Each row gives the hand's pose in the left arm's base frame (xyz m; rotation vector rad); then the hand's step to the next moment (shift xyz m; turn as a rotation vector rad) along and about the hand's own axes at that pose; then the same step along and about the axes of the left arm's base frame.
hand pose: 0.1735 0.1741 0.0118 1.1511 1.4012 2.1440
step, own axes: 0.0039 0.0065 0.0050 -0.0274 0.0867 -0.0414
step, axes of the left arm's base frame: 0.0024 0.0026 0.0084 -0.0022 -0.0828 0.0559
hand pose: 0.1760 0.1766 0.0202 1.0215 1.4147 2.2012
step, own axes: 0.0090 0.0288 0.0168 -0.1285 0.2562 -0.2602
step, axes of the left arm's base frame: 0.0088 0.0034 0.0332 -0.0729 -0.3633 0.1121
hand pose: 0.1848 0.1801 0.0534 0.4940 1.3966 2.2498
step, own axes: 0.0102 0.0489 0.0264 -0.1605 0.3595 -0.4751
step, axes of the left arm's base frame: -0.0038 0.0061 0.0560 -0.1757 -0.5808 0.1119
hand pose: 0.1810 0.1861 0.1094 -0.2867 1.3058 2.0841
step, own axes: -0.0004 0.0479 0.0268 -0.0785 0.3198 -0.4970
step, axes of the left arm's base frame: -0.0258 0.0091 0.0476 -0.2165 -0.5546 0.0318
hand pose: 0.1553 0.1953 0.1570 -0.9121 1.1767 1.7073
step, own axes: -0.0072 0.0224 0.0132 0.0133 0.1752 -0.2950
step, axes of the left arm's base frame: -0.0193 0.0064 0.0178 -0.1375 -0.3121 -0.0397
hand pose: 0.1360 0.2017 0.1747 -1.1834 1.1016 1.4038
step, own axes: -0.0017 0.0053 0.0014 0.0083 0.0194 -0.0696
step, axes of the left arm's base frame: -0.0053 0.0005 0.0021 -0.0111 -0.0702 -0.0157
